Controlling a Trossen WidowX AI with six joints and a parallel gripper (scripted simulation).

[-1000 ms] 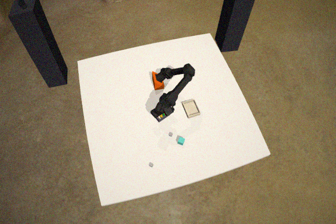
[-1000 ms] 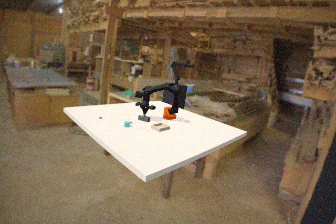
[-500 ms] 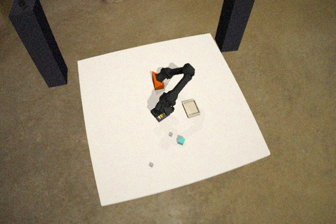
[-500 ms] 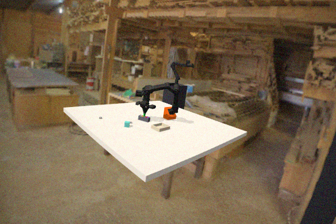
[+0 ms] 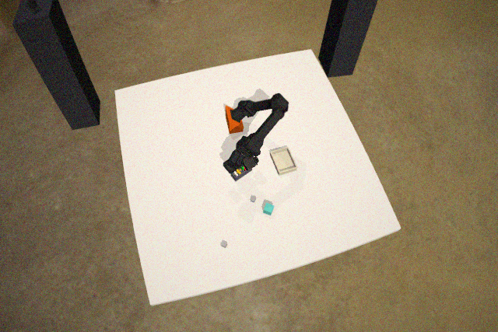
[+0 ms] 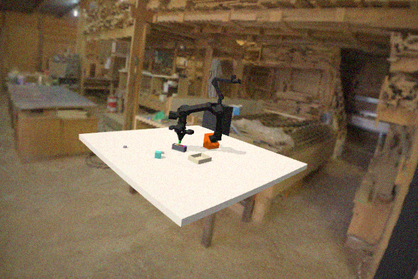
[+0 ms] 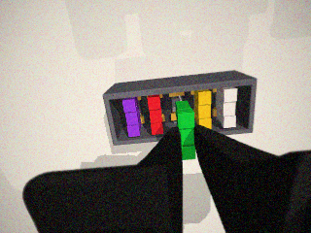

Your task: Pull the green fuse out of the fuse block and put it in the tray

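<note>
Right now my gripper tip is 2 cm past the beige tray, 23 cm to the right of it and 7 cm above it. From my gripper tip the other things lie so: green fuse (1 cm below).
</note>
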